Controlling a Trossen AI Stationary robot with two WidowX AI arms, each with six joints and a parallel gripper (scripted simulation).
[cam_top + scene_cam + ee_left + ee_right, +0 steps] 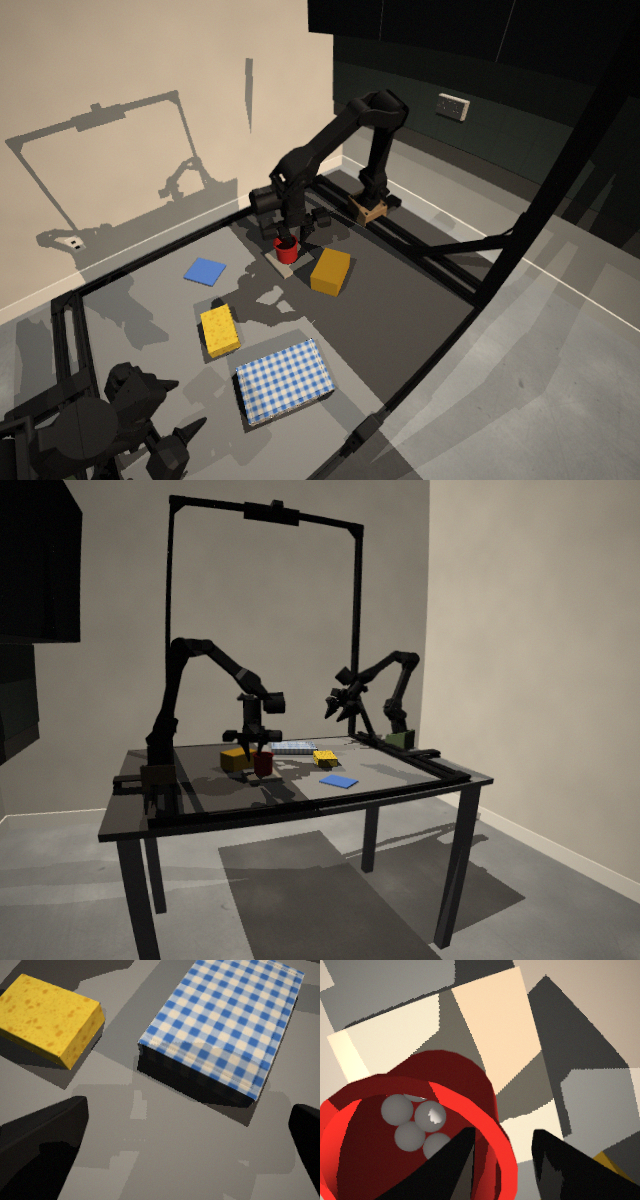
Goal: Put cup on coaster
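Now: right hand 1 cm short of the beige square coaster, 2 cm to the right of it and 8 cm above it. The rest, counted from my right hand: blue-checked box: 22 cm behind, 28 cm to the left, 7 cm below; then orange block: 12 cm behind, 6 cm below; then blue coaster: 17 cm ahead, 22 cm to the left, 8 cm below.
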